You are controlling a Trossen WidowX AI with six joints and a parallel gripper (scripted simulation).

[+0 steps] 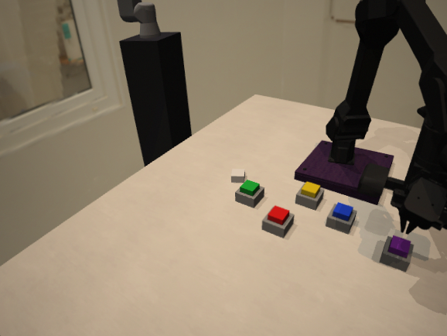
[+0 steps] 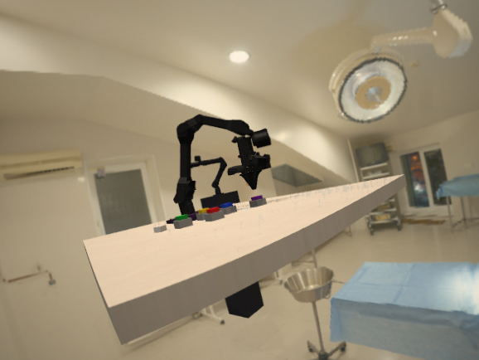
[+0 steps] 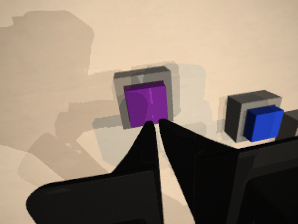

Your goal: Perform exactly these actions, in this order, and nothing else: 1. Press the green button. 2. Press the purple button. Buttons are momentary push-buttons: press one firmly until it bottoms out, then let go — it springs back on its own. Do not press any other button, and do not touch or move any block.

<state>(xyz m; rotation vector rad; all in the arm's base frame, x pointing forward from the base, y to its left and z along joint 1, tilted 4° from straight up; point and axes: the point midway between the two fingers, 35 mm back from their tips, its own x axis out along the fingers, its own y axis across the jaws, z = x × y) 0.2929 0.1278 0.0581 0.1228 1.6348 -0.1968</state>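
The purple button is 30 mm below my gripper tip. From my gripper tip the other things lie so: blue button: 110 mm to the right, 60 mm behind, 30 mm below; then red button: 230 mm to the right, 30 mm below, 10 mm behind; then yellow button: 180 mm to the right, 120 mm behind, 30 mm below.
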